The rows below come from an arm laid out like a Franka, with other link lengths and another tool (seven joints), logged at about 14 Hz.
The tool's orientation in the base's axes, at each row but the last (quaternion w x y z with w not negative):
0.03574 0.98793 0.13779 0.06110
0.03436 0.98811 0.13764 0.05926
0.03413 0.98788 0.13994 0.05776
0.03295 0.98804 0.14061 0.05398
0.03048 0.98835 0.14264 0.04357
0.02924 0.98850 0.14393 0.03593
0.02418 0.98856 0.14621 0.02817
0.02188 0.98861 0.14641 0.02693
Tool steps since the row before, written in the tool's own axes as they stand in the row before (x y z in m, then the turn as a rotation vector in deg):
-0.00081 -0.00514 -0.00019 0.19 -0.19 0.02
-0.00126 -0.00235 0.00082 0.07 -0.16 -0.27
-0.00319 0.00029 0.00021 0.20 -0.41 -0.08
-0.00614 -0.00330 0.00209 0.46 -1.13 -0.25
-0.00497 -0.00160 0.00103 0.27 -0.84 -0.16
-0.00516 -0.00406 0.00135 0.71 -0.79 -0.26
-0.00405 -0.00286 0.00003 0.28 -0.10 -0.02
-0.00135 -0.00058 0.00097 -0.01 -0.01 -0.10
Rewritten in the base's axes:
-0.00217 0.00472 -0.00035 0.13 0.23 -0.02
-0.00173 0.00187 -0.00115 -0.01 0.19 0.26
-0.00294 -0.00118 -0.00052 0.07 0.45 0.07
-0.00652 0.00133 -0.00294 0.10 1.22 0.20
-0.00510 0.00007 -0.00153 0.01 0.89 0.12
-0.00597 0.00234 -0.00194 0.43 0.97 0.25
-0.00469 0.00156 -0.00039 0.24 0.18 0.03
-0.00140 0.00013 -0.00106 -0.02 0.01 0.10

